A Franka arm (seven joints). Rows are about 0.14 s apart.
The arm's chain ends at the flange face. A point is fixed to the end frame.
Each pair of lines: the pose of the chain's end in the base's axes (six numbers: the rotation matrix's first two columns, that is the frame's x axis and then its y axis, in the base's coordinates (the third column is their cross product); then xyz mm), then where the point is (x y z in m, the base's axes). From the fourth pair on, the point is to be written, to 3 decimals.
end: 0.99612 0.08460 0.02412 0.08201 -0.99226 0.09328 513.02 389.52 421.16
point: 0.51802 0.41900 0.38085
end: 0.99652 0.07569 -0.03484 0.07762 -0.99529 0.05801 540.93 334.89 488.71
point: 0.54374 0.36555 0.44908
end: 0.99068 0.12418 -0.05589 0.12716 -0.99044 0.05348 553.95 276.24 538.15
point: 0.55441 0.30708 0.49856
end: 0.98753 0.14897 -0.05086 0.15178 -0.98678 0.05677 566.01 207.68 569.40
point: 0.566 0.238 0.530
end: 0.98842 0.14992 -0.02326 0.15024 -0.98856 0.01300 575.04 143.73 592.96
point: 0.576 0.176 0.555
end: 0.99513 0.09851 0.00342 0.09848 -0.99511 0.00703 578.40 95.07 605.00
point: 0.582 0.128 0.567
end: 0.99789 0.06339 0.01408 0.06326 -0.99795 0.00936 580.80 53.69 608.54
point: 0.586 0.086 0.571
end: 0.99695 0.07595 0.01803 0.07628 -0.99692 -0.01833 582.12 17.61 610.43
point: 0.587 0.051 0.574
